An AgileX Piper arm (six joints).
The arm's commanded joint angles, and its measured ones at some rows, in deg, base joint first. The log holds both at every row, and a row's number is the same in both.
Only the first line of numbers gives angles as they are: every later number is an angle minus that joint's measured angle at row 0.
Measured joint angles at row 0:
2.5 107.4 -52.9 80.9 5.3 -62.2
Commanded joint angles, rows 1 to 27:
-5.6 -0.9 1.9 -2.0 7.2 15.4
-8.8 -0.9 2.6 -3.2 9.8 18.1
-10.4 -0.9 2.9 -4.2 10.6 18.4
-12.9 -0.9 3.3 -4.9 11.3 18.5
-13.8 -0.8 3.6 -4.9 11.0 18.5
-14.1 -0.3 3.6 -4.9 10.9 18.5
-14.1 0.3 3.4 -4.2 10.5 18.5
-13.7 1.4 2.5 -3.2 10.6 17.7
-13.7 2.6 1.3 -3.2 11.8 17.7
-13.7 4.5 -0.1 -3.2 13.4 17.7
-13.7 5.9 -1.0 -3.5 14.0 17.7
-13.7 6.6 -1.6 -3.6 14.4 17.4
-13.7 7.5 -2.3 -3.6 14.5 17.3
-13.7 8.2 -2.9 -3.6 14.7 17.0
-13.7 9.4 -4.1 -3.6 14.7 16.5
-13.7 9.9 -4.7 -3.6 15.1 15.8
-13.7 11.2 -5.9 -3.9 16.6 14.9
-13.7 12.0 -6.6 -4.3 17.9 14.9
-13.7 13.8 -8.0 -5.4 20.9 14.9
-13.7 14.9 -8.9 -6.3 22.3 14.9
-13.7 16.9 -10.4 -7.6 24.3 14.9
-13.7 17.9 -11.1 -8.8 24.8 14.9
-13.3 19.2 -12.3 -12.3 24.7 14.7
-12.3 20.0 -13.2 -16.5 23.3 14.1
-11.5 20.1 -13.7 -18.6 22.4 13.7
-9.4 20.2 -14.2 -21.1 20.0 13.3
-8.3 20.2 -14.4 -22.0 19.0 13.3
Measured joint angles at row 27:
-12.0 17.1 -14.8 -12.6 24.7 15.0
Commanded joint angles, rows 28 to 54:
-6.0 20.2 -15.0 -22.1 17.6 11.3
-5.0 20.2 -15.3 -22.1 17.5 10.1
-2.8 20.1 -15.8 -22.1 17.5 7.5
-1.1 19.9 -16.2 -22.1 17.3 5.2
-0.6 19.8 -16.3 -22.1 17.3 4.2
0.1 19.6 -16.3 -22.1 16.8 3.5
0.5 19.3 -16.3 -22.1 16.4 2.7
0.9 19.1 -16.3 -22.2 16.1 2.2
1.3 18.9 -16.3 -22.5 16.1 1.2
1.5 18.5 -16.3 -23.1 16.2 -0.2
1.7 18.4 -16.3 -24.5 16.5 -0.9
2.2 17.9 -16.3 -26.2 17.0 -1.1
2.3 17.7 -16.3 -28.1 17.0 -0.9
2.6 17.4 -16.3 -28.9 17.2 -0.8
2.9 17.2 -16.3 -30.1 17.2 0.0
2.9 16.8 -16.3 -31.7 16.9 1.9
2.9 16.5 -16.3 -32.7 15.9 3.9
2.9 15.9 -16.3 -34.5 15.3 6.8
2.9 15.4 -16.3 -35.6 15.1 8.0
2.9 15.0 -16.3 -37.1 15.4 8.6
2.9 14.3 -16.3 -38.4 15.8 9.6
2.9 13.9 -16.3 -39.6 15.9 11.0
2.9 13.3 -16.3 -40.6 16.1 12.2
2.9 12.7 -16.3 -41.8 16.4 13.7
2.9 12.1 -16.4 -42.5 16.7 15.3
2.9 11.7 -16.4 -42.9 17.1 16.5
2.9 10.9 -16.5 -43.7 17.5 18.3
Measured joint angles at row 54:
2.9 13.2 -16.7 -39.9 15.3 12.5
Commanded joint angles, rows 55 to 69:
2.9 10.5 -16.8 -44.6 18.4 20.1
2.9 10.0 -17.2 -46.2 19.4 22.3
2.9 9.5 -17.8 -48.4 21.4 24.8
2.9 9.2 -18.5 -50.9 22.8 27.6
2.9 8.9 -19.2 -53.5 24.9 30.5
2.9 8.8 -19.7 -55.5 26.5 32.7
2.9 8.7 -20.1 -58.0 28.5 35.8
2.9 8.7 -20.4 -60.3 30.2 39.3
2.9 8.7 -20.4 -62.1 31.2 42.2
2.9 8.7 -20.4 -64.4 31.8 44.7
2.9 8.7 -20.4 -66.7 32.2 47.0
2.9 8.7 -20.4 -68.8 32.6 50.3
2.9 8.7 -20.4 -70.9 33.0 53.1
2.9 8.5 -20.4 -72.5 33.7 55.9
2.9 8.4 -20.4 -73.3 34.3 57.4
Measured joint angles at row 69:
2.9 9.1 -20.1 -67.1 31.8 48.7
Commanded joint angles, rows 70 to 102:
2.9 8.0 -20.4 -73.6 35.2 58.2
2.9 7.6 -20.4 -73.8 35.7 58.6
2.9 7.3 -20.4 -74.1 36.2 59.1
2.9 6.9 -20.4 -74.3 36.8 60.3
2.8 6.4 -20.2 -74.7 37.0 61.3
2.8 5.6 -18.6 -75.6 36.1 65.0
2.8 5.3 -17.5 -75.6 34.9 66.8
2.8 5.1 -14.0 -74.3 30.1 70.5
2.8 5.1 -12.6 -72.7 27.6 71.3
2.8 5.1 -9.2 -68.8 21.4 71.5
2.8 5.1 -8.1 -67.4 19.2 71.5
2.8 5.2 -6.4 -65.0 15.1 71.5
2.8 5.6 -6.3 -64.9 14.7 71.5
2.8 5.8 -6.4 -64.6 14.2 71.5
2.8 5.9 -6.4 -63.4 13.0 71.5
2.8 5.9 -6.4 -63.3 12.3 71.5
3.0 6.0 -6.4 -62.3 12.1 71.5
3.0 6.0 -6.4 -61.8 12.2 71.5
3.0 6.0 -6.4 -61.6 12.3 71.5
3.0 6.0 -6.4 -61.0 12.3 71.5
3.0 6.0 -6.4 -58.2 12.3 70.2
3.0 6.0 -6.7 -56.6 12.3 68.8
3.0 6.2 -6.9 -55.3 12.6 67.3
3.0 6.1 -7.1 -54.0 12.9 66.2
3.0 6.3 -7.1 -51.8 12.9 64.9
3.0 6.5 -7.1 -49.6 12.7 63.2
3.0 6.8 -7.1 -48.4 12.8 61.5
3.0 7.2 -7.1 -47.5 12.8 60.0
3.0 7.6 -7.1 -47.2 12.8 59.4
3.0 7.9 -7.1 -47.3 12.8 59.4
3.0 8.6 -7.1 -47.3 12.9 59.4
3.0 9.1 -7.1 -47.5 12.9 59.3
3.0 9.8 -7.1 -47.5 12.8 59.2
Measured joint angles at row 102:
2.9 7.3 -7.2 -47.9 12.5 61.0
